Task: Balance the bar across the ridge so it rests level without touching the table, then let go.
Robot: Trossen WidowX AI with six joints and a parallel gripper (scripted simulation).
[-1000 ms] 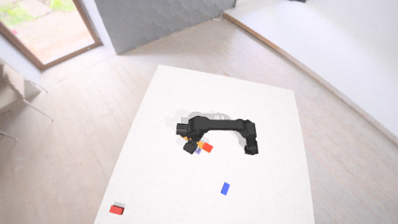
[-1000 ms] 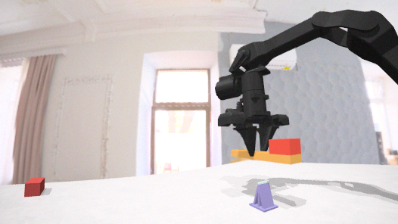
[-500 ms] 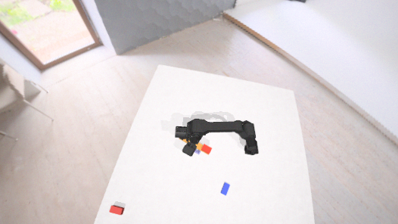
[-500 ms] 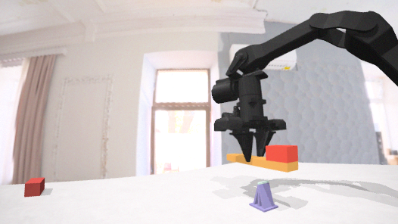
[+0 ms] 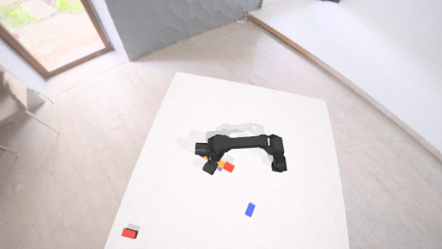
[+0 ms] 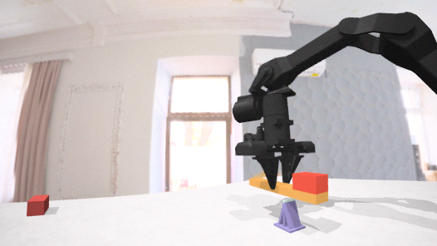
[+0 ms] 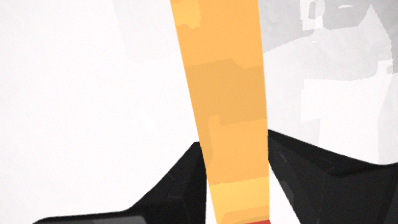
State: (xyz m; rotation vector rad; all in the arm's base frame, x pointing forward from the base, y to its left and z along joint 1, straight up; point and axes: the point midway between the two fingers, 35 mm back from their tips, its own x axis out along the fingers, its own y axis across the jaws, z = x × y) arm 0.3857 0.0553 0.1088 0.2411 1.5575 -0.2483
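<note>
My gripper tip is now 30 mm past the ridge, 20 mm above it and 10 mm to the right of it. Also, from my gripper tip: blue block 240 mm behind, 220 mm to the left, 70 mm below; red block 440 mm to the left, 350 mm ahead, 60 mm below.
</note>
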